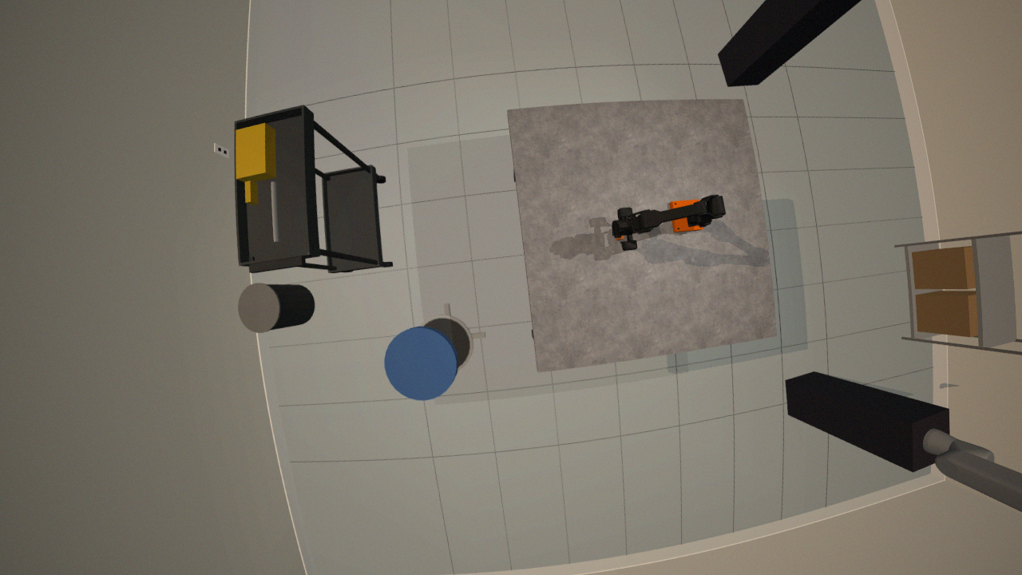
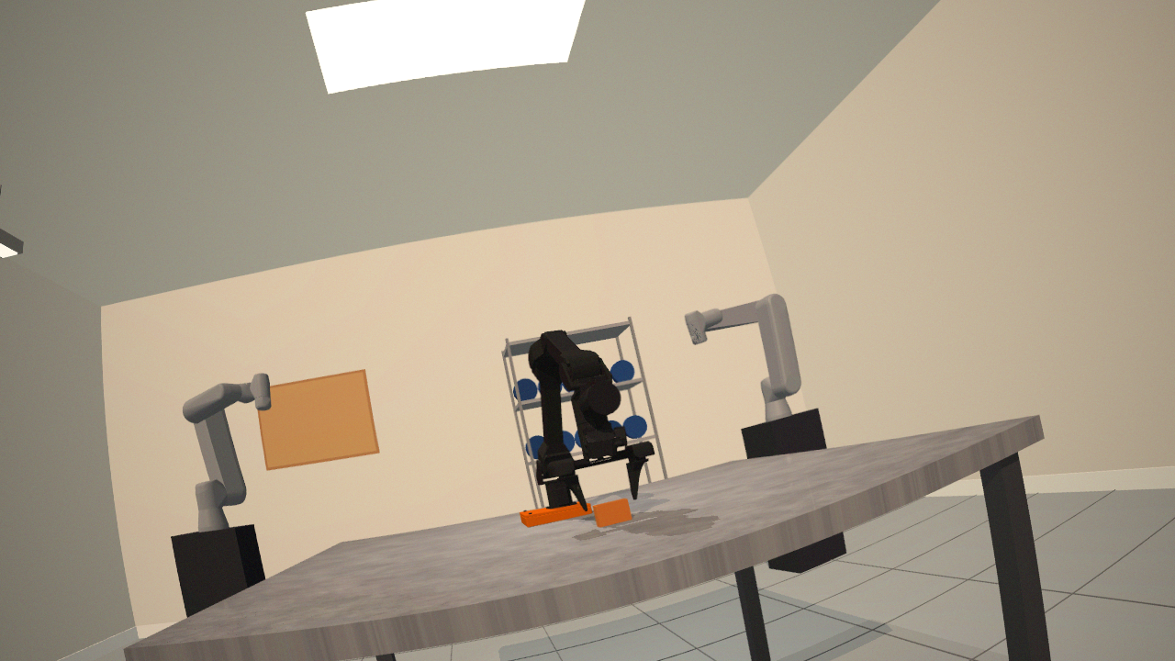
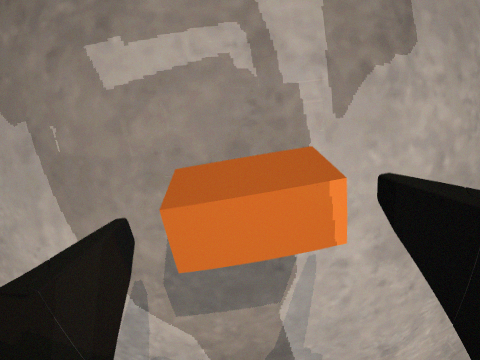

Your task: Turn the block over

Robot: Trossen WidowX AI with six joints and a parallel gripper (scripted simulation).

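Now: the orange block 1 cm below my gripper tip and 1 cm behind it.
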